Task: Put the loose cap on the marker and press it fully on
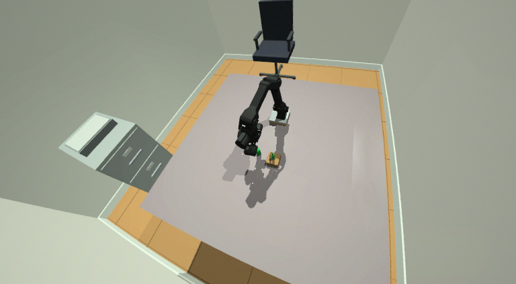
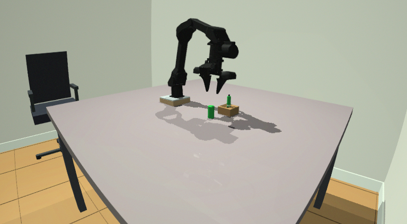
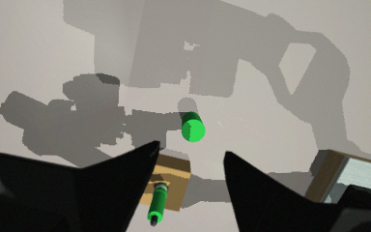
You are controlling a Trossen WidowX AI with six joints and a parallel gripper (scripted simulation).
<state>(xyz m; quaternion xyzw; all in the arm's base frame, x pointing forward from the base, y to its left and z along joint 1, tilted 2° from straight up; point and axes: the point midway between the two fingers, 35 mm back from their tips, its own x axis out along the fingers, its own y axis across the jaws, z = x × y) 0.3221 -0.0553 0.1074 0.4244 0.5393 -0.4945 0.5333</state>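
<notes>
Now: the green cap 10 mm behind my gripper tip and 90 mm below it. Also, from my gripper tip: tan holder block (10 mm ahead, 110 mm to the left, 100 mm below).
</notes>
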